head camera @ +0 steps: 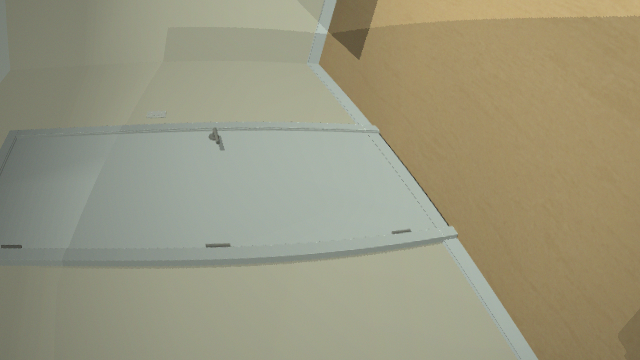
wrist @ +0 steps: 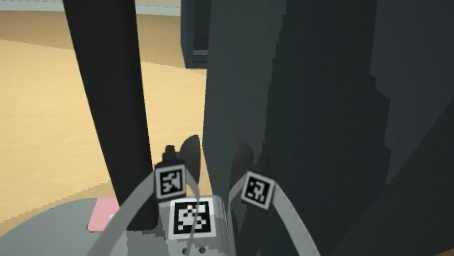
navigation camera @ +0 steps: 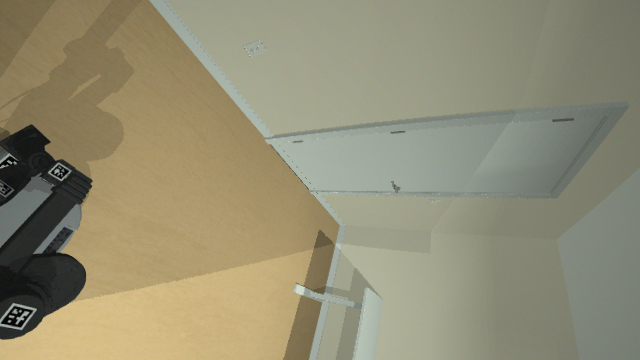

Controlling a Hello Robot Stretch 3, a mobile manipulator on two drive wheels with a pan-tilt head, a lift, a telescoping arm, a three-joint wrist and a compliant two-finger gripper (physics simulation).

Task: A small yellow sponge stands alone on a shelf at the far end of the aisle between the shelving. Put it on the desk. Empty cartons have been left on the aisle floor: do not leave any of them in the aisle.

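Observation:
The yellow sponge and the cartons do not show in any view. My gripper is open in the wrist view, its two fingertips a moderate gap apart with no object between them. Dark shelving rises close beside and beyond the fingers on the right. A white piece of furniture, possibly the desk, is partly in view at the bottom of the navigation view, by the wall. I cannot tell for certain what it is.
A pale door is in the beige wall. Wooden floor runs along it. A second dark unit stands farther back. The robot's black mast and grey base show in the wrist view.

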